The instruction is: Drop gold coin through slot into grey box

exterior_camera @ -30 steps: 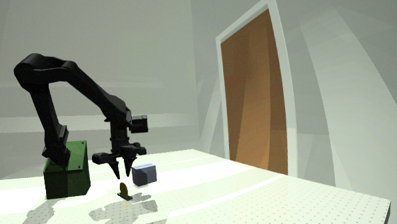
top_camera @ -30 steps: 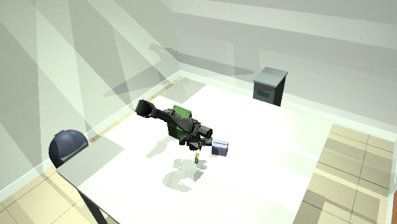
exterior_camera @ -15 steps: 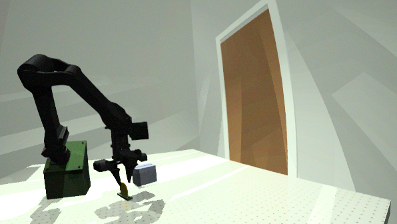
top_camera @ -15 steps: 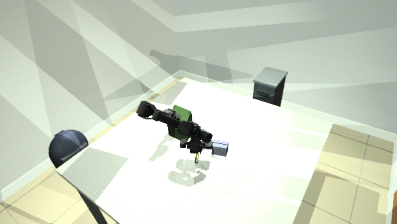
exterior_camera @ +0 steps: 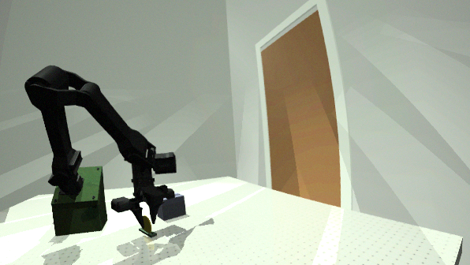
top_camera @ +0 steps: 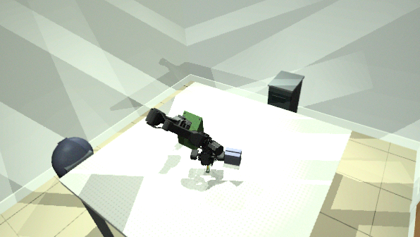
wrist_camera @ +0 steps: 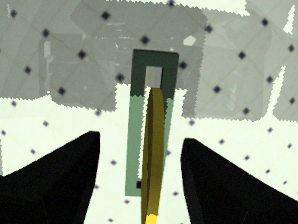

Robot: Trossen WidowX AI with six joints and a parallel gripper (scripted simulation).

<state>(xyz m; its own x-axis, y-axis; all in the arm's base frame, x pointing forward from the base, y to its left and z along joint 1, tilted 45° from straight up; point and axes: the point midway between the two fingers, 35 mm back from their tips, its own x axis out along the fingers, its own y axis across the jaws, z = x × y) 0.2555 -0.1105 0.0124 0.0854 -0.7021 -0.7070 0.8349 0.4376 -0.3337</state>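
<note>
Now: the gold coin 10 mm behind my gripper tip and 10 mm above it.
</note>
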